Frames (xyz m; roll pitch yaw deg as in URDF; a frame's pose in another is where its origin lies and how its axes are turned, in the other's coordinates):
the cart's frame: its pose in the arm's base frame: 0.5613 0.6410 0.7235 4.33 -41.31 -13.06
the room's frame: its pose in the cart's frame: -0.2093 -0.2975 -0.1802 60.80 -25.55 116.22
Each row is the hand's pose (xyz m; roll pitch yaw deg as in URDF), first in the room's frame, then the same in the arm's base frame.
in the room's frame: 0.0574 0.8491 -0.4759 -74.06 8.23 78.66
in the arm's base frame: -0.4262 0.0127 0.3243 -75.79 -14.90 -164.25
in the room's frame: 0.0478 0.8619 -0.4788 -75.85 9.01 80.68
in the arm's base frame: -0.4336 -0.0017 0.3255 -78.39 -14.05 -162.22
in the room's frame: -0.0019 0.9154 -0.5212 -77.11 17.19 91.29
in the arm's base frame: -0.4721 -0.0730 0.3015 -83.70 -5.07 -152.43
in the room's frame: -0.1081 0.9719 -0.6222 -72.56 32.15 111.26
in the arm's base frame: -0.5112 -0.2007 0.2189 -86.58 12.84 -137.22
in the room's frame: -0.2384 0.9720 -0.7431 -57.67 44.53 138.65
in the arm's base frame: -0.5016 -0.3268 0.0940 -82.25 31.50 -119.75
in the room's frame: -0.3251 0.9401 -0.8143 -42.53 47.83 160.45
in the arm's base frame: -0.4656 -0.3960 0.0073 -74.19 41.53 -105.14
